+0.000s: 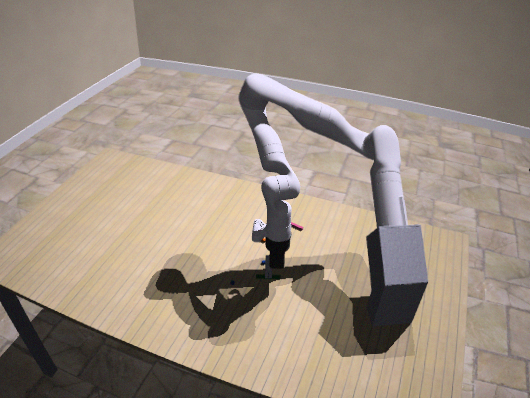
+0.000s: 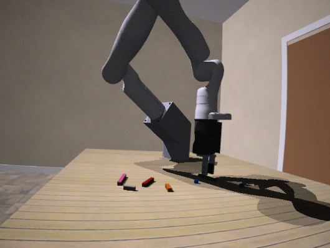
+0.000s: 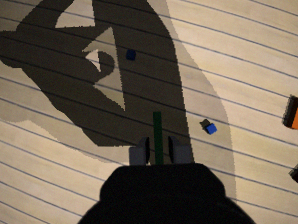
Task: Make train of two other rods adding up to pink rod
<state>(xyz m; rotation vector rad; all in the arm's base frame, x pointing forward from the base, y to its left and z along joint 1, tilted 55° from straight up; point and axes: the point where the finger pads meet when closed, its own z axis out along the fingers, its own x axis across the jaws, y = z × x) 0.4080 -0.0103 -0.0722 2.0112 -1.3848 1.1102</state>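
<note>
The green rod is 30 mm below my hand. Round my hand: grey rod 40 mm ahead, 270 mm to the right, 30 mm below; then orange rod 60 mm ahead, 170 mm to the right, 30 mm below; then red rod 210 mm to the right, 30 mm below.
</note>
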